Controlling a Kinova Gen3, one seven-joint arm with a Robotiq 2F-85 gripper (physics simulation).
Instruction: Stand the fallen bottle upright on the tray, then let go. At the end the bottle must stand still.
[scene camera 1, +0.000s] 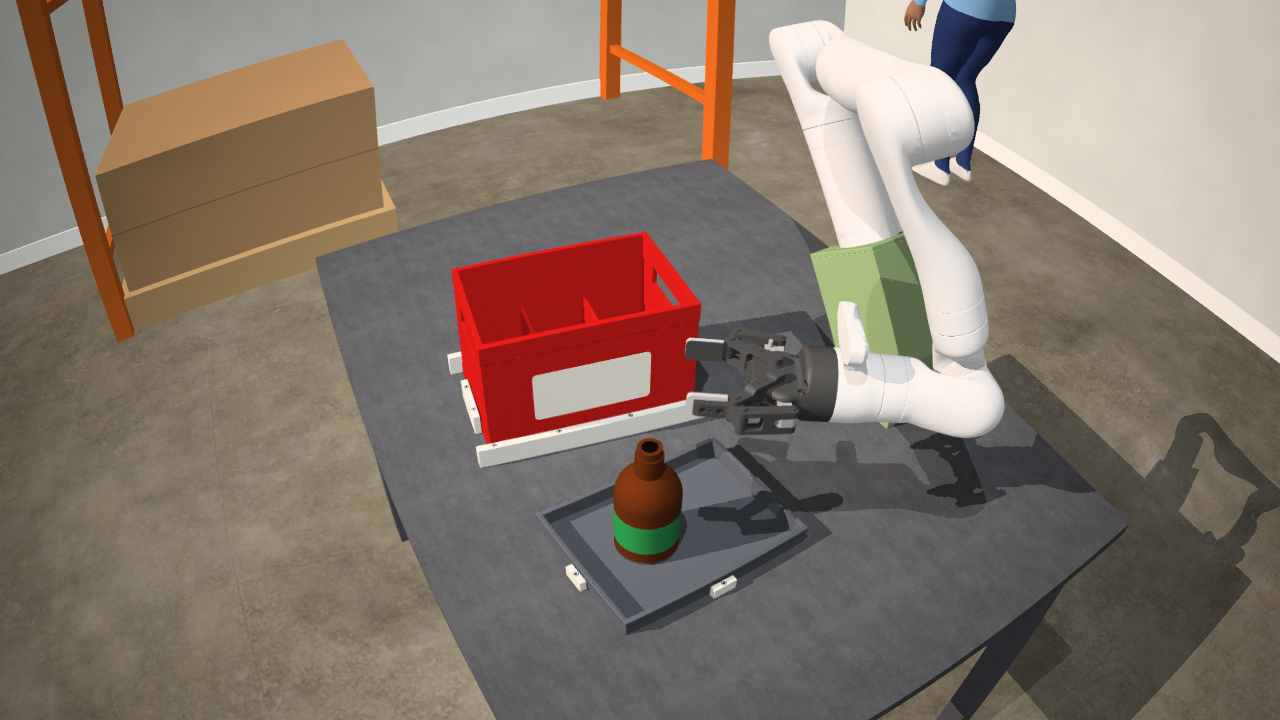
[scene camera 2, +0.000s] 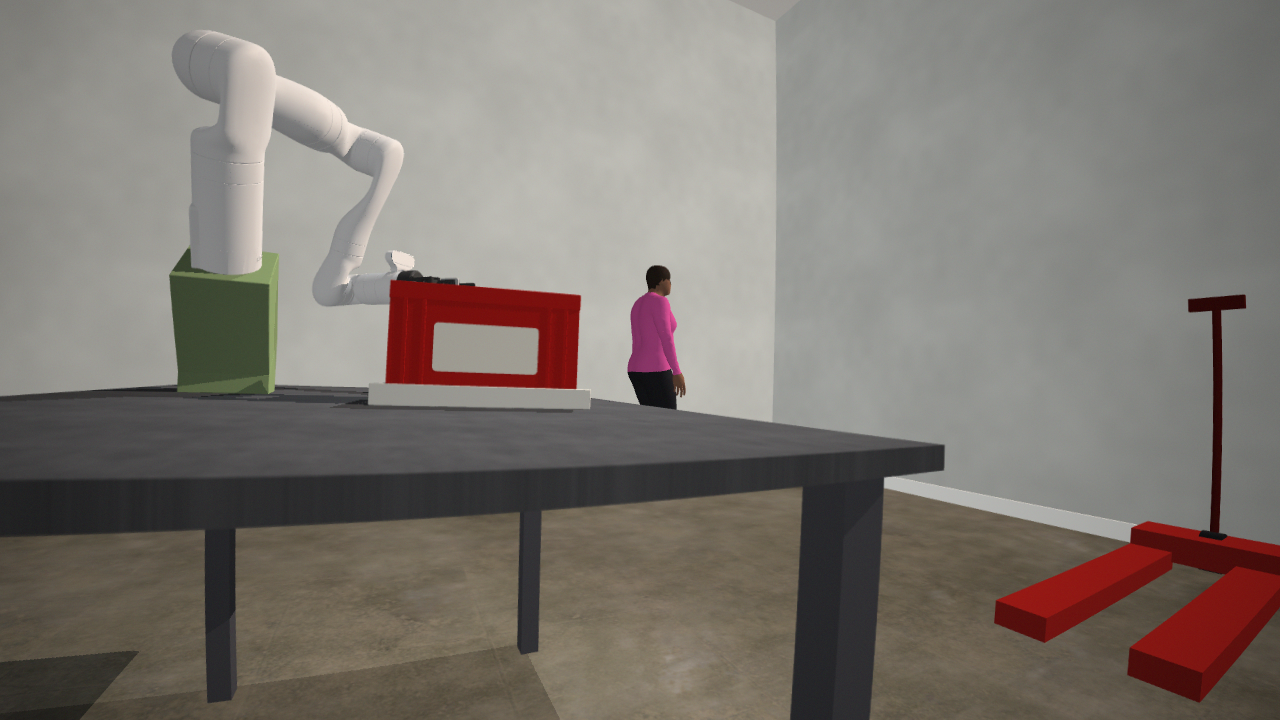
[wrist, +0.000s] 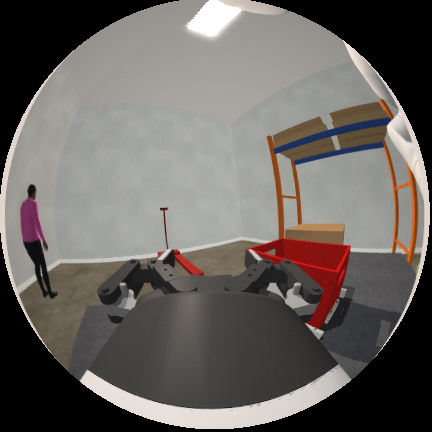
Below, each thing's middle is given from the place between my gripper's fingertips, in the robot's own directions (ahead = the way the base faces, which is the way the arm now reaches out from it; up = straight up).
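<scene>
The red crate (scene camera 1: 555, 338) is 280 mm to the right of my hand, 150 mm below it and 50 mm behind it. There's a grey tray (scene camera 1: 731, 523) too, 230 mm below my hand and 10 mm ahead of it. As for the brown bottle (scene camera 1: 648, 493), my hand is 160 mm above it and 40 mm short of it.
</scene>
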